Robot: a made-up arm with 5 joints. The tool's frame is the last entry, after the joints.
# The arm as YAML. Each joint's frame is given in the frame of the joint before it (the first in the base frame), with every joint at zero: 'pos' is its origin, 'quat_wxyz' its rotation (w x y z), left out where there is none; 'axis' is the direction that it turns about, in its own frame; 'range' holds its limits. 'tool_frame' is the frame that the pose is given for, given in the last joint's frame.
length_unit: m
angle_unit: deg
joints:
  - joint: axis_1
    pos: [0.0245, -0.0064, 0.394]
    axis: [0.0, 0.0, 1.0]
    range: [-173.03, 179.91]
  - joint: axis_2
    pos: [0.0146, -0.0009, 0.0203]
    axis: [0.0, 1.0, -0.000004]
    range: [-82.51, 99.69]
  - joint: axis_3
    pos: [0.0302, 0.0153, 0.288]
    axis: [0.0, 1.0, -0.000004]
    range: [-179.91, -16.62]
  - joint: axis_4
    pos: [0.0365, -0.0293, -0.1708]
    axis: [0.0, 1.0, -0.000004]
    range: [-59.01, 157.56]
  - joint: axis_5
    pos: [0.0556, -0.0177, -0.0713]
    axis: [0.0, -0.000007, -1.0]
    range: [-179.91, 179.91]
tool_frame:
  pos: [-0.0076, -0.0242, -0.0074]
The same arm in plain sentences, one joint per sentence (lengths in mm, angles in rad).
The arm has five revolute joints in a row. What follows holds with every joint at zero, and every direction is one of the base frame's. Joint 1 sits 24.5 mm along +x and 6.4 mm along -y and 394 mm along +z from the base frame's origin and rotates about +z, from -3.0199 to 3.14 rad. Joint 2 sits 14.6 mm along +x and 0.9 mm along -y and 20.3 mm along +z from joint 1 and rotates about +y, from -1.4401 to 1.7399 rad. Joint 3 sits 30.2 mm along +x and 15.3 mm along +y and 288 mm along +z from joint 2 and rotates about +y, from -3.14 to -0.2901 rad. Joint 4 sits 36.5 mm along +x and 29.3 mm along -y and 170.8 mm along -z from joint 3 and rotates about +y, from -1.0299 to 2.7499 rad. Joint 5 sits 55.6 mm along +x and 17.7 mm along -y and 71.3 mm along -z from joint 4 and rotates about -z, from -3.14 to 3.14 rad. The tool frame, which is the frame that the pose is given for, sits 7.6 mm along -x and 24.2 mm along -y and 7.4 mm along -z from joint 5; its axes are parallel to the base frame's.
